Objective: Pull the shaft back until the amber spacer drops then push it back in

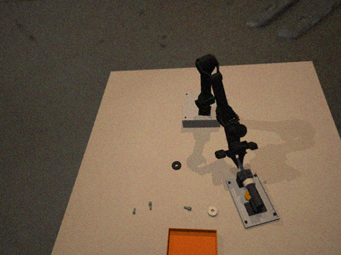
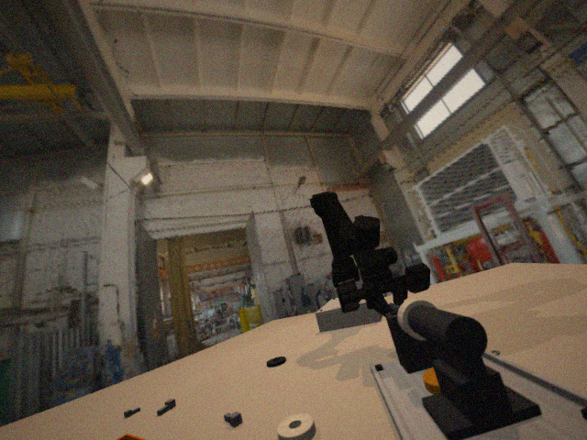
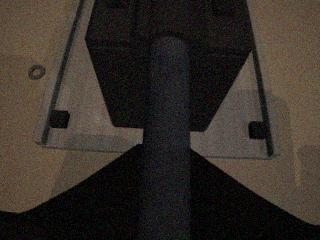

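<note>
My gripper tip is 50 mm short of the dark shaft, 20 mm to the right of it and 30 mm below it. From my gripper tip the other things lie so: orange tray 360 mm ahead, 180 mm to the right, 50 mm below; then white spacer 90 mm ahead, 40 mm to the left, 20 mm above; then amber spacer 110 mm ahead, 50 mm to the left, 40 mm below.
</note>
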